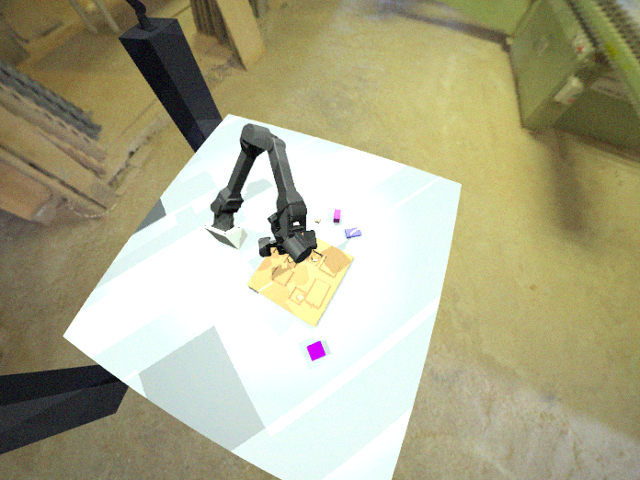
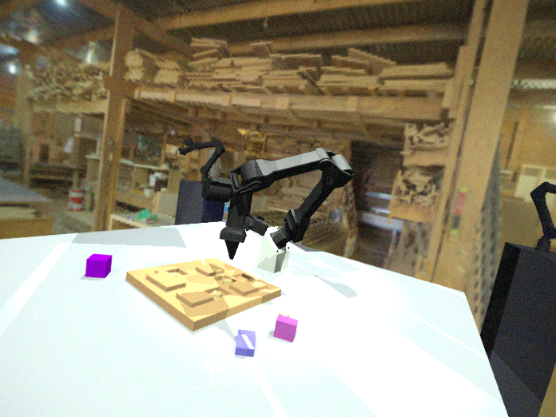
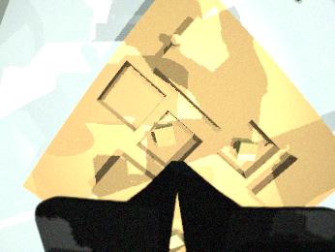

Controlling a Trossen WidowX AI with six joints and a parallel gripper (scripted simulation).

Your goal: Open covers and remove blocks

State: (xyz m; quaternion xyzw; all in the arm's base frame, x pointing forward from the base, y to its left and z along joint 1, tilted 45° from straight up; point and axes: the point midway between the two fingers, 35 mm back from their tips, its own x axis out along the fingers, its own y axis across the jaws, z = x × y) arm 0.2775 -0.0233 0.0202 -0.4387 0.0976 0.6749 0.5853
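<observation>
Now: gripper tip 70 mm above the tan puzzle board, 60 mm short of it and 20 mm to the left of it. From my gripper tip the other things lie so: pink block 230 mm to the left, 100 mm ahead, 70 mm below; purple block 280 mm to the right, 190 mm ahead, 60 mm below; lavender block 190 mm ahead, 180 mm to the left, 80 mm below.
</observation>
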